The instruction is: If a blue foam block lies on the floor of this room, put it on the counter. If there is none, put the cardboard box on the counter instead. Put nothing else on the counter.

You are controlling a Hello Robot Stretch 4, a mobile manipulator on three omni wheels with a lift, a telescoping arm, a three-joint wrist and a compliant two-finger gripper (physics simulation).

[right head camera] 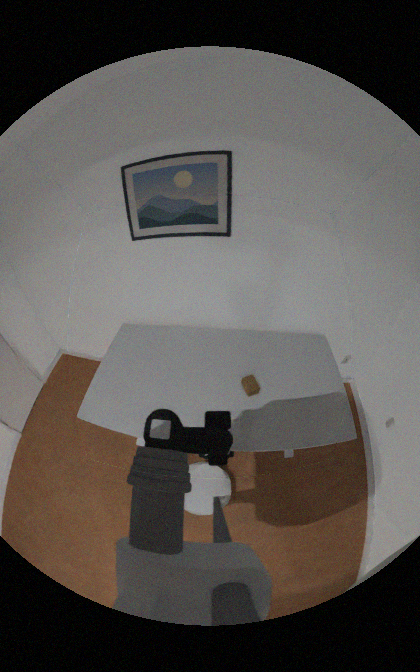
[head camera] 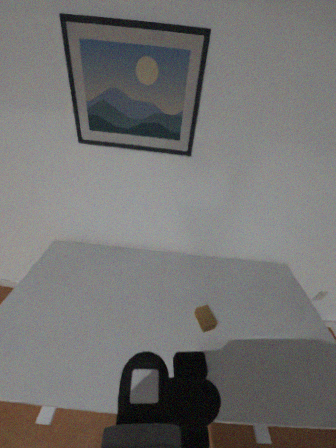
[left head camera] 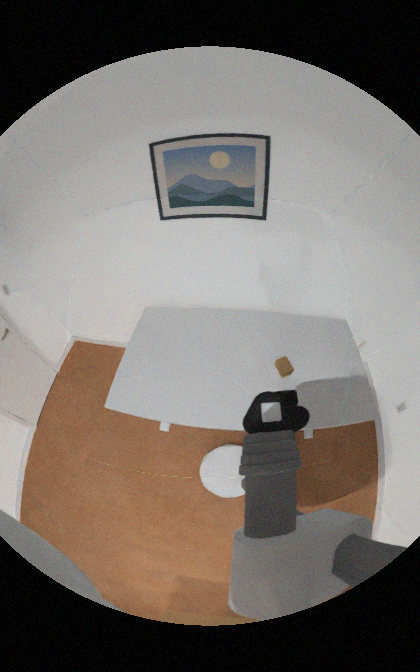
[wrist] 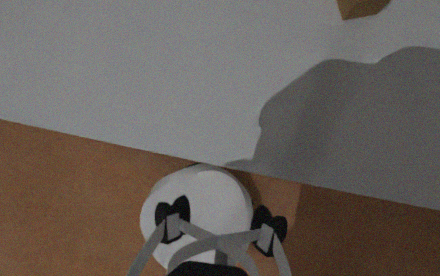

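A small brown block-like box point(head camera: 205, 318) point(left head camera: 284, 366) point(right head camera: 250, 385) point(wrist: 362, 7) lies on a light grey table top point(head camera: 100, 300) point(left head camera: 175, 360) point(right head camera: 150, 370) point(wrist: 100, 75), right of its middle; it may be the cardboard box. I cannot tell whether this table is the counter. No blue foam block shows in these views. In the wrist view my gripper point(wrist: 221, 215) is open and empty, with its fingertips apart in front of the table's near edge. The box is at the top right of that view, beyond the fingers. In the head views the wrist hides the fingertips.
A white round object point(left head camera: 217, 472) point(right head camera: 205, 492) point(wrist: 220, 192) is on the brown floor point(left head camera: 125, 500) before the table, below my arm. Table feet point(head camera: 46, 415) point(head camera: 262, 433) show under the near edge. A framed picture point(head camera: 135, 85) hangs on the wall behind. A shadow covers the table's right front.
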